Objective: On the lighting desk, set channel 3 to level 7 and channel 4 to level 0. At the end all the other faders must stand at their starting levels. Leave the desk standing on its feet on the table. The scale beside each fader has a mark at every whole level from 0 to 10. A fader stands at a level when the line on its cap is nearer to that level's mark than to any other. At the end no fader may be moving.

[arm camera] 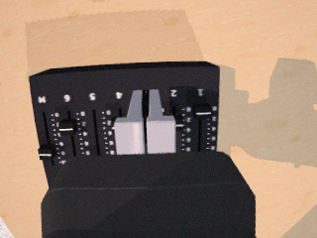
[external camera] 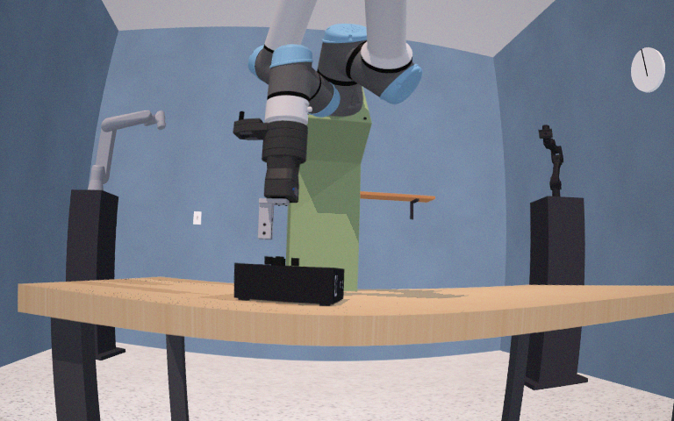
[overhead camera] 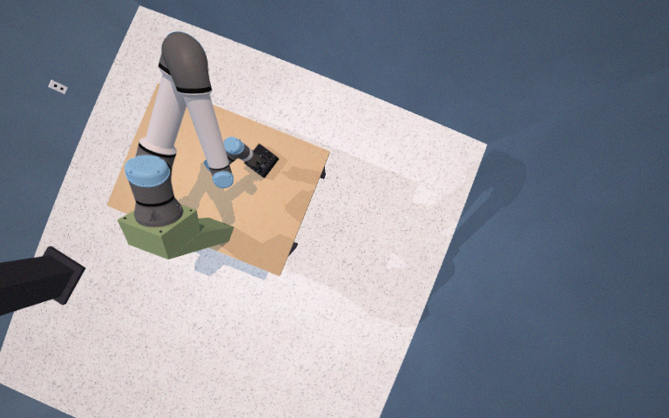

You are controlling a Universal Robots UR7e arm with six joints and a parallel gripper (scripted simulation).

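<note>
My hand is 5 cm above the channel 3 cap and 2 cm to the right of it. The rest, counted from my hand: channel 4 cap 5 cm below, 2 cm to the left, 2 cm ahead; then channel 2 cap 5 cm below, 3 cm to the left, 2 cm behind; then channel 1 cap 5 cm below, 4 cm behind, 2 cm to the left.
</note>
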